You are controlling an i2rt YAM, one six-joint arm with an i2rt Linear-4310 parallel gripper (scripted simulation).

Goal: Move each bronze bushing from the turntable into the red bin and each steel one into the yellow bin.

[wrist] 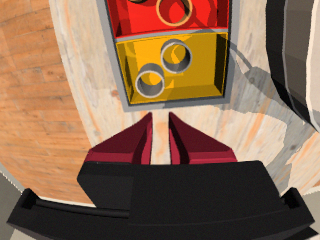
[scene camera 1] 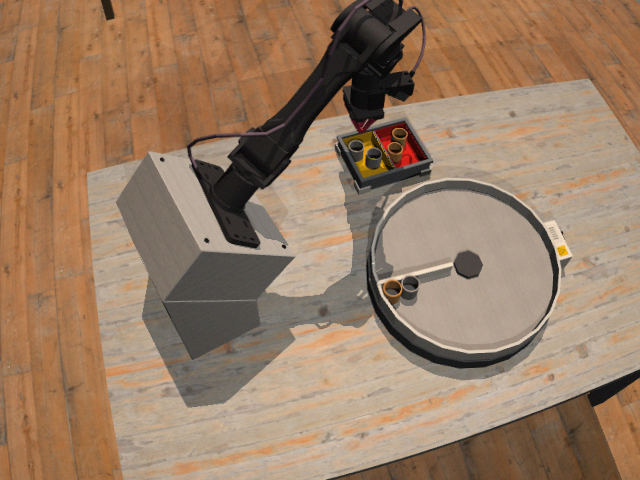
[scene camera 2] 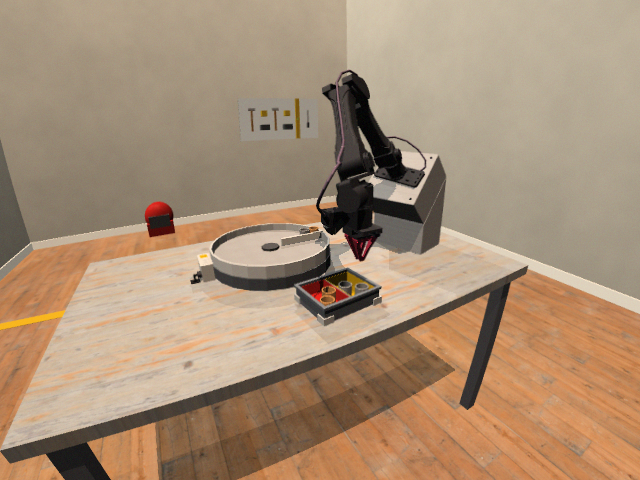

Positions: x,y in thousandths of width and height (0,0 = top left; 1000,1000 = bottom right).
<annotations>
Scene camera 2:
my gripper: 563,543
two-part bin tray: 543,639
</annotations>
